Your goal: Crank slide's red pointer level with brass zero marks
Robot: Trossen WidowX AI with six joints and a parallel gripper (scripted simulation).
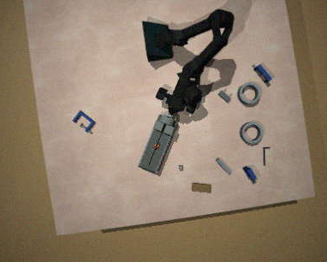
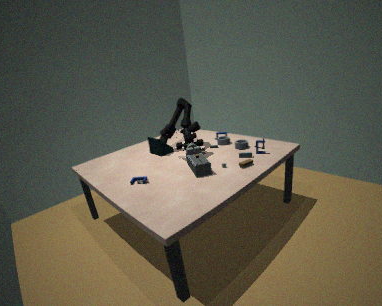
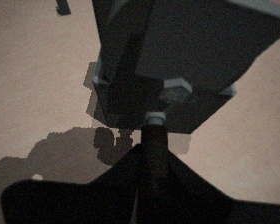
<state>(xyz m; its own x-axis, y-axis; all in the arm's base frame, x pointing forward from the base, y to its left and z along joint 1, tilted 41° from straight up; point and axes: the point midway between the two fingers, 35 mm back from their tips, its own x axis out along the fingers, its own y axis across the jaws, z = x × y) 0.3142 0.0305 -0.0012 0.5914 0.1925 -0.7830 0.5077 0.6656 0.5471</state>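
The dark handle is 30 mm above my gripper tip, 20 mm behind it and 10 mm to the left of it. The rest, counted from my gripper tip: small grey cube: 270 mm ahead, 20 mm to the left, 20 mm below; red pointer: 150 mm ahead, 90 mm to the right, 50 mm above; grey bar: 280 mm ahead, 220 mm to the left, 20 mm below.
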